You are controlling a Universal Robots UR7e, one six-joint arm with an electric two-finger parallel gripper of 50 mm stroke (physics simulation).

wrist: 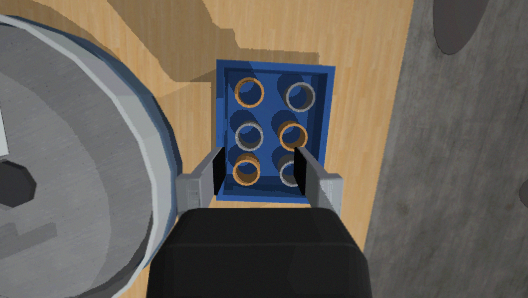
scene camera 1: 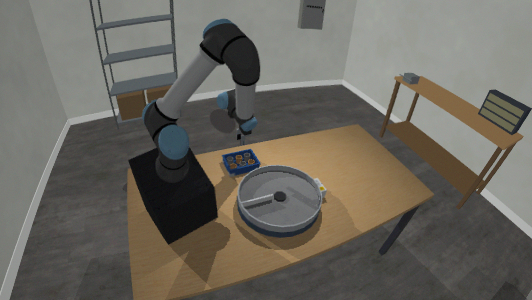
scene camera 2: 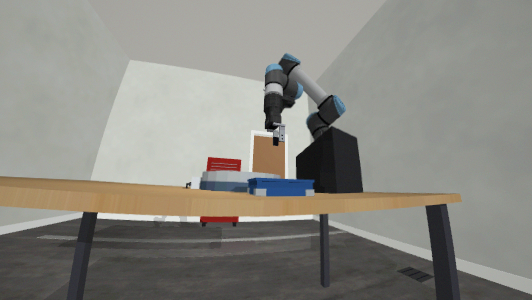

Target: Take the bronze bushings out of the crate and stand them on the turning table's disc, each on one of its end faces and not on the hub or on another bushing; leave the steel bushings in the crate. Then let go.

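Frame: origin at the arm's base, x ahead, y up, z right, level; centimetres.
Where they show: gripper, fingertip midpoint: (wrist: pixel 259 161) (scene camera 1: pixel 240 142) (scene camera 2: pixel 278 143); arm's base, origin of the base link: (scene camera 1: pixel 172 166) (scene camera 2: pixel 327 144).
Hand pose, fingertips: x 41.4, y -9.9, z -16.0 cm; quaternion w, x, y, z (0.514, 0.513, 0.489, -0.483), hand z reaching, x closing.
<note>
Things, the pixels of their top centre, and the offset from my fingertips. "spot": a spot on its surface instead.
- blue crate, middle of its top: (wrist: pixel 272 137) (scene camera 2: pixel 278 179) (scene camera 1: pixel 240 159) dx +0.8, dy -13.5, dz -1.7 cm
- turning table's grey disc, middle of its top: (wrist: pixel 6 185) (scene camera 1: pixel 280 195) dx +5.1, dy -12.3, dz +34.0 cm
- dark hub, middle of its top: (wrist: pixel 6 185) (scene camera 1: pixel 280 195) dx +5.1, dy -12.3, dz +34.0 cm
- pale bar, surface spot: (scene camera 1: pixel 257 200) spot: dx -7.1, dy -10.8, dz +32.8 cm
- white box, surface spot: (scene camera 1: pixel 320 188) spot: dx +27.3, dy -12.7, dz +39.5 cm
A blue crate (scene camera 1: pixel 241 172) (scene camera 2: pixel 282 188) (wrist: pixel 326 120) holds several upright bushings in two columns. In the wrist view the bronze ones are a top left one (wrist: pixel 236 93), a middle right one (wrist: pixel 293 147) and a bottom left one (wrist: pixel 246 183). The steel ones are a top right one (wrist: pixel 313 97), a middle left one (wrist: pixel 249 149) and a bottom right one (wrist: pixel 288 180), partly hidden by a finger. The turning table's grey disc (scene camera 1: pixel 295 212) (wrist: pixel 70 135) shows no bushings on its visible part. My gripper (scene camera 1: pixel 243 141) (scene camera 2: pixel 278 142) (wrist: pixel 259 161) is open and empty, above the crate.
The turning table has a raised rim (scene camera 1: pixel 280 228) (wrist: pixel 162 150), a dark hub (scene camera 1: pixel 280 196) (wrist: pixel 15 184) and a pale bar (scene camera 1: pixel 257 200) across the disc. It stands close beside the crate. A white box (scene camera 1: pixel 320 188) adjoins the rim. The robot's black pedestal (scene camera 1: pixel 182 215) (scene camera 2: pixel 332 160) stands on the table.
</note>
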